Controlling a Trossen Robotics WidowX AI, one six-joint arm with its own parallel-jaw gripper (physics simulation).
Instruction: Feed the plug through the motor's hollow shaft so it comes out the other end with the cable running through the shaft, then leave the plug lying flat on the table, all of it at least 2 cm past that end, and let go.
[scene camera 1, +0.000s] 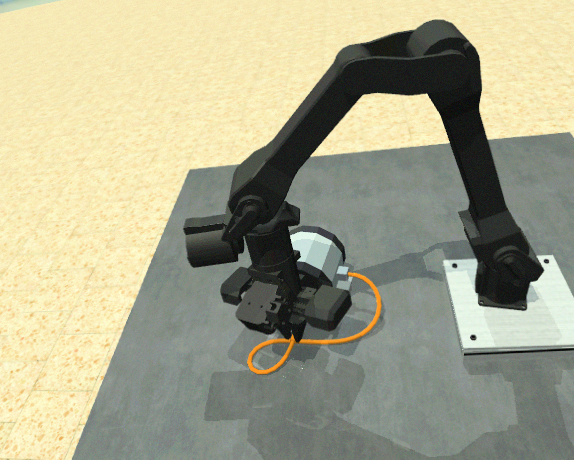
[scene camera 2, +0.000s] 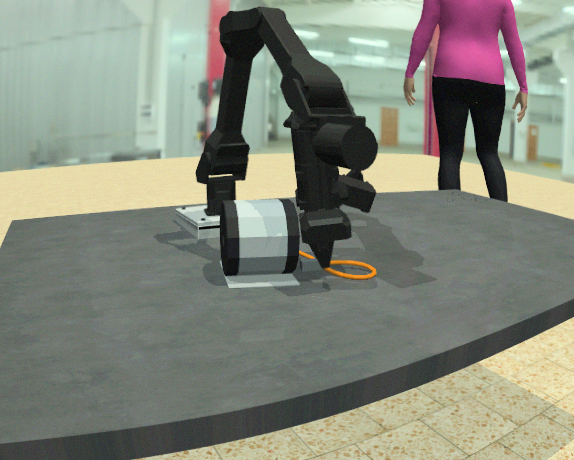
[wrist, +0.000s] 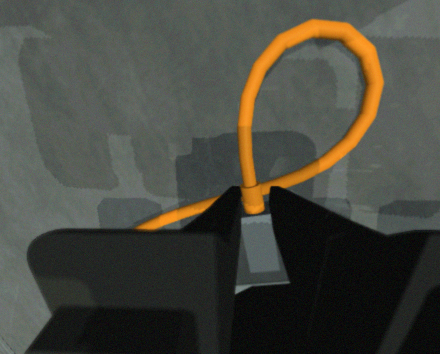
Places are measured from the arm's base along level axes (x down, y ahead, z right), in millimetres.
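Where they show: gripper, between the fingertips: (scene camera 1: 294, 339) (scene camera 2: 325, 265) (wrist: 254, 195); arm's base, origin of its link: (scene camera 1: 501, 291).
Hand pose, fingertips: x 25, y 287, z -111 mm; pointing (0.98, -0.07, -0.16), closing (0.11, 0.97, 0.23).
Each offset is from my fingertips to the top centre of the thing. Level surfaces: height alone.
The motor {dz +100, dx -96, dy -3 mm} (scene camera 1: 320, 250) (scene camera 2: 262, 235), a pale drum with black end rings, lies on its side on a light foot plate. The bore of its hollow shaft cannot be made out. The orange cable (scene camera 1: 378, 300) (scene camera 2: 373, 272) (wrist: 375, 80) leaves a small block on the motor, curves over the table, loops and crosses itself near the fingertips. My gripper (scene camera 1: 295, 336) (scene camera 2: 325, 265) (wrist: 254, 195) points down, low over the table, beside the motor's cable side. It is shut on the grey plug {dz +21, dx -10, dy -2 mm} (wrist: 261, 245), behind the orange sleeve. The plug is outside the motor and hidden in both scene views.
The arm's white base plate (scene camera 1: 456, 325) (scene camera 2: 185, 216) stands to the right in scene view 1. The grey table {dx +6 mm} (scene camera 1: 410, 400) (scene camera 2: 250, 360) carries everything, with its left edge beyond the gripper in scene view 1. A person in pink (scene camera 2: 470, 45) stands behind the table.
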